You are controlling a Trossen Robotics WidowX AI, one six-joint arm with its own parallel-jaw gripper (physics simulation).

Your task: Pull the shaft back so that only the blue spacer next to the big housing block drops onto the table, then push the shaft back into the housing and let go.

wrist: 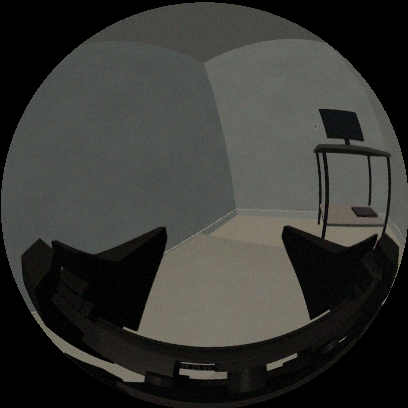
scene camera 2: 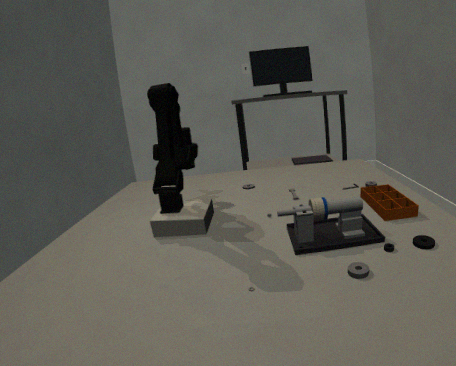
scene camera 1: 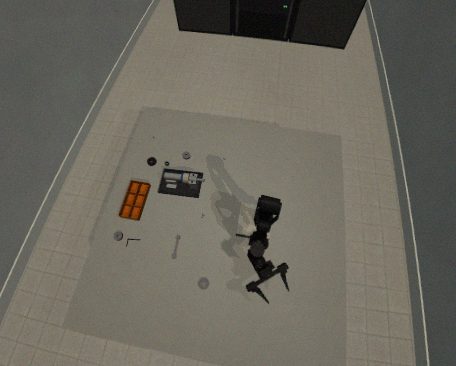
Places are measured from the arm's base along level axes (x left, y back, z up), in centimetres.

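Pixels of known places: gripper, fingertip midpoint: (wrist: 227,233) (scene camera 1: 278,297); arm's base, origin of the base link: (scene camera 2: 171,209).
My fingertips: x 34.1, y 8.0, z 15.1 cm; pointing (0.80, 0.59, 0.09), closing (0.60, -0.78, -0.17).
Note:
Ahead of a thing's pixels: the offset from my fingertips to its top centre. "spot": to the spot under its first point.
The grey cylindrical housing (scene camera 1: 172,176) (scene camera 2: 346,205) stands on its block on a dark base plate (scene camera 1: 185,190) (scene camera 2: 327,241). The blue spacer (scene camera 1: 183,177) (scene camera 2: 325,207) is a thin band against the housing's end, with cream spacers @(dx -50.8, dy -50.0, dz -10.0 cm) (scene camera 2: 317,210) beside it. The grey shaft @(spot: dx -50.5, dy -41.9, dz -12.3 cm) (scene camera 1: 201,180) (scene camera 2: 287,213) sticks out through the light support block (scene camera 2: 304,229) on the side towards the arm. My gripper (scene camera 1: 278,296) (wrist: 227,233) is open and empty, raised far from the assembly and facing away from it. In scene camera 2 the arm largely hides the gripper.
An orange compartment tray @(dx -36.5, dy -77.1, dz -17.2 cm) (scene camera 1: 131,218) (scene camera 2: 401,215) lies beyond the base plate. A black ring @(dx -61.8, dy -75.3, dz -19.7 cm) (scene camera 2: 418,244), a grey ring @(dx -68.6, dy -55.5, dz -19.5 cm) (scene camera 2: 352,273), a wrench @(dx -15.6, dy -49.1, dz -20.0 cm) (scene camera 1: 175,246) (scene camera 2: 294,194), a hex key @(dx -14.1, dy -71.6, dz -20.3 cm) (scene camera 1: 133,240) and a disc @(dx -0.6, dy -32.0, dz -20.1 cm) (scene camera 1: 203,283) (scene camera 2: 248,186) lie around. A desk (scene camera 2: 290,97) stands behind.

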